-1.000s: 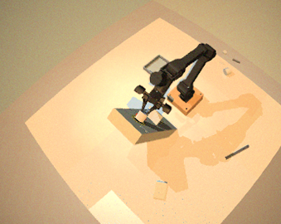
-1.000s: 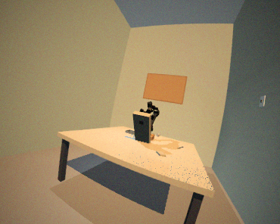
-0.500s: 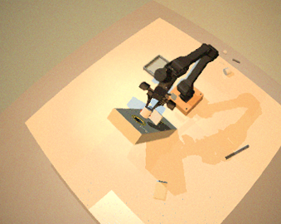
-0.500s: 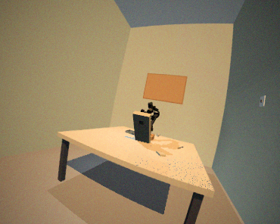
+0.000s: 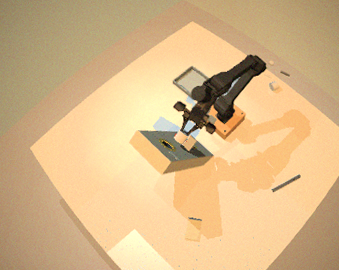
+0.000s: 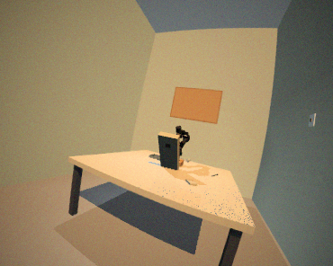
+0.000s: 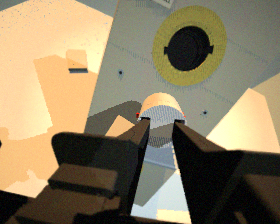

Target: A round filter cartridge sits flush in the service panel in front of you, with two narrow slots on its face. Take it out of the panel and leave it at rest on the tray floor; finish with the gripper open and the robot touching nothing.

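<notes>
Now: gripper tip 10 mm short of the round filter cartridge and 10 mm above it. Round my gripper tip: service panel: 50 mm below, 50 mm ahead; grey tray: 320 mm behind, 290 mm to the right, 220 mm below; small white cube: 630 mm behind, 210 mm below, 40 mm to the left.
</notes>
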